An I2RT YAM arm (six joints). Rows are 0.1 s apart.
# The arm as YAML. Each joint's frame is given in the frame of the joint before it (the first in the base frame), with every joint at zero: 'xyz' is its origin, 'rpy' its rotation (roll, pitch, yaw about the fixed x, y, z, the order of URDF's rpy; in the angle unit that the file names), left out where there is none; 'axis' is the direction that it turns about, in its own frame. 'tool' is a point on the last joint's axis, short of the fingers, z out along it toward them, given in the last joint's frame.
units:
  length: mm
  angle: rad
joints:
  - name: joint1
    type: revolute
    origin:
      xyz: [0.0, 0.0, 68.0]
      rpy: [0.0, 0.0, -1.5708]
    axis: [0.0, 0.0, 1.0]
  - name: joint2
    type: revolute
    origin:
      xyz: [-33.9, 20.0, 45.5]
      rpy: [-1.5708, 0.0, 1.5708]
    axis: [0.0, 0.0, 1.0]
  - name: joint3
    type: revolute
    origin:
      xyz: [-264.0, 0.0, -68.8]
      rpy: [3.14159, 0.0, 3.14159]
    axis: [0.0, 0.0, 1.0]
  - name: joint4
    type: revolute
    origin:
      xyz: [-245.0, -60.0, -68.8]
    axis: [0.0, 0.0, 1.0]
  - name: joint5
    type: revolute
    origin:
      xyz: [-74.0, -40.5, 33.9]
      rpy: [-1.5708, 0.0, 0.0]
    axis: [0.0, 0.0, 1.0]
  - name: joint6
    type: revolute
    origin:
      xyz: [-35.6, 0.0, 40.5]
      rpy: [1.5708, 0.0, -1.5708]
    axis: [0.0, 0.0, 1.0]
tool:
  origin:
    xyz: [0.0, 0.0, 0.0]
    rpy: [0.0, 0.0, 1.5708]
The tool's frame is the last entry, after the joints.
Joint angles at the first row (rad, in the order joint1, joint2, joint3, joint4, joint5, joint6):
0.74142 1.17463 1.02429 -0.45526 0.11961 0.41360
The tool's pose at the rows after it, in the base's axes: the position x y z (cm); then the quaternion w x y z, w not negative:
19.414, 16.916, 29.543, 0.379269, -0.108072, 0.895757, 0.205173
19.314, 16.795, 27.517, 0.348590, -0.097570, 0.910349, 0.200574
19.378, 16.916, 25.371, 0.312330, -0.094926, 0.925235, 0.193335
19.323, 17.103, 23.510, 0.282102, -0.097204, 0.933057, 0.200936
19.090, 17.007, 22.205, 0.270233, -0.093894, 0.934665, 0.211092
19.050, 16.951, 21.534, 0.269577, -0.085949, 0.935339, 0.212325
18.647, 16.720, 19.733, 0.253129, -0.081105, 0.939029, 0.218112
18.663, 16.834, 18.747, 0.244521, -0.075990, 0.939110, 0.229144
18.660, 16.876, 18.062, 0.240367, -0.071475, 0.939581, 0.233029
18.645, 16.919, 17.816, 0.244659, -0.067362, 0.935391, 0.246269
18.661, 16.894, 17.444, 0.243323, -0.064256, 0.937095, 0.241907
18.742, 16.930, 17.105, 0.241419, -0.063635, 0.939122, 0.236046
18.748, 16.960, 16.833, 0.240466, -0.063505, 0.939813, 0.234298
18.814, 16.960, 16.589, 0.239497, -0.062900, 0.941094, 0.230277
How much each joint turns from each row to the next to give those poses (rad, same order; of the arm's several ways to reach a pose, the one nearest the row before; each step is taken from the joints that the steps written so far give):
-0.01255 0.00917 -0.05499 -0.01251 -0.03182 0.03332
-0.00322 0.01244 -0.05191 0.00127 -0.01659 0.03399
-0.00160 0.03404 -0.04071 0.00043 -0.02508 0.02047
0.00066 0.02818 -0.04308 0.02748 -0.04483 0.01524
-0.00045 0.00404 -0.04801 0.04435 -0.02641 0.01655
-0.00023 0.00437 -0.02469 0.02965 0.00272 0.01577
0.00041 0.01032 -0.06206 0.05221 -0.02352 0.01943
-0.00030 0.02054 -0.02798 0.04894 -0.02317 0.01875
0.00029 0.01455 -0.01899 0.03218 -0.00739 0.01248
-0.00002 0.00004 -0.01852 0.04388 -0.01202 0.01356
-0.00019 0.00944 -0.00712 0.00860 0.00695 0.00375
-0.00009 0.01365 -0.00172 0.00429 0.00686 -0.00144
0.00104 0.00814 -0.00498 0.00926 0.00224 0.00046
-0.00108 0.00938 -0.00182 0.00414 0.00458 -0.00152

